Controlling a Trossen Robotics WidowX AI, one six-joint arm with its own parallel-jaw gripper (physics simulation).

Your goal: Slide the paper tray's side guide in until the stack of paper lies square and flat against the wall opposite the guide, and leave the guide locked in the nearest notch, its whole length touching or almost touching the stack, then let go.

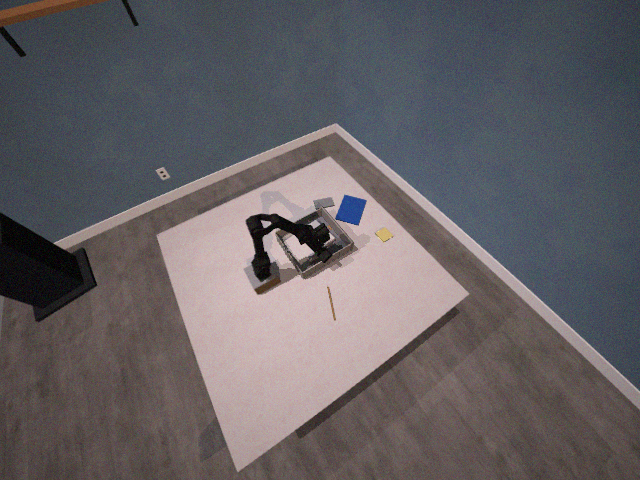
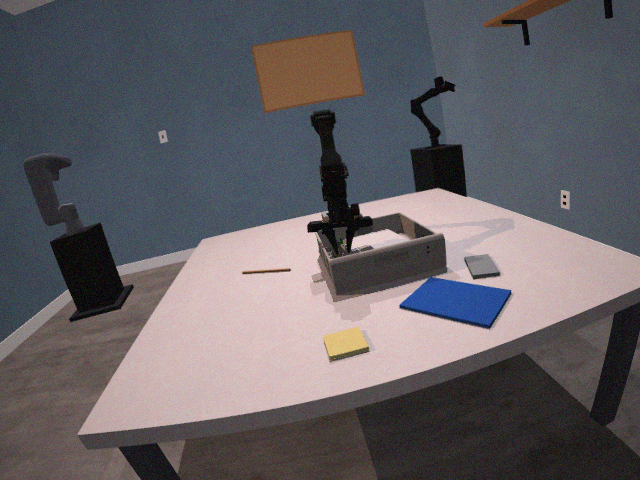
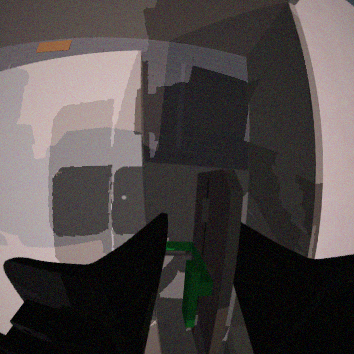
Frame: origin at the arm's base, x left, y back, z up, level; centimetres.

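Where they show: gripper, fingertip midpoint: [image 1: 322,253] [image 2: 343,253] [image 3: 192,219]; arm's base at its link origin: [image 1: 262,274].
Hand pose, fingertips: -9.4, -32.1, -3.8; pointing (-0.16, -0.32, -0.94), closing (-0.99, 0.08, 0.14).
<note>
Things, the pixels of their top centre, and the offset from my fingertips, as dx, dy, dz. Level surfaces: height alone.
- grey paper tray at its top centre: [image 2: 371,230] [image 1: 313,236] +9.4, -1.5, +5.1
- white table at its surface level: dz -4.5
- white paper stack at its top centre: [image 3: 23,231] [image 2: 378,244] [image 1: 308,240] +11.7, +0.4, -0.4
- dark side guide at its top centre: [image 3: 207,300] [image 2: 338,239] [image 1: 318,252] +0.3, +2.9, +3.7
- green latch tab at its top centre: [image 3: 192,301] [image 2: 340,238] +1.0, +2.8, +3.7
- pencil at its top centre: [image 2: 265,270] [image 1: 331,302] -22.6, +14.2, -3.8
- blue notebook at its top centre: [image 2: 456,297] [image 1: 351,209] +13.6, -36.1, -3.7
- small grey pad at its top centre: [image 2: 481,264] [image 1: 323,202] +29.0, -26.5, -3.5
- yellow sticky pad at its top centre: [image 2: 344,340] [image 1: 384,234] -13.2, -36.9, -3.3
The grey paper tray [image 1: 316,271] [image 2: 385,272] stands in the middle of the white table [image 1: 270,381] [image 2: 223,357]. A white paper stack [image 1: 295,249] [image 2: 385,236] [image 3: 70,88] lies inside it. The dark side guide [image 3: 218,211] stands upright by the stack's edge, with a green latch tab [image 3: 197,281] [image 2: 341,241] at its foot. My gripper [image 1: 324,254] [image 2: 341,248] [image 3: 192,219] reaches down into the tray's near-left end. Its fingers are partly closed and stand on either side of the guide and tab, with gaps showing. A strip of tray floor shows between the stack and the guide.
A pencil [image 1: 330,303] [image 2: 266,270] lies left of the tray. A blue notebook [image 1: 350,209] [image 2: 456,301], a small grey pad [image 1: 324,203] [image 2: 481,266] and a yellow sticky pad [image 1: 384,234] [image 2: 346,343] lie on the table around the tray's other sides.
</note>
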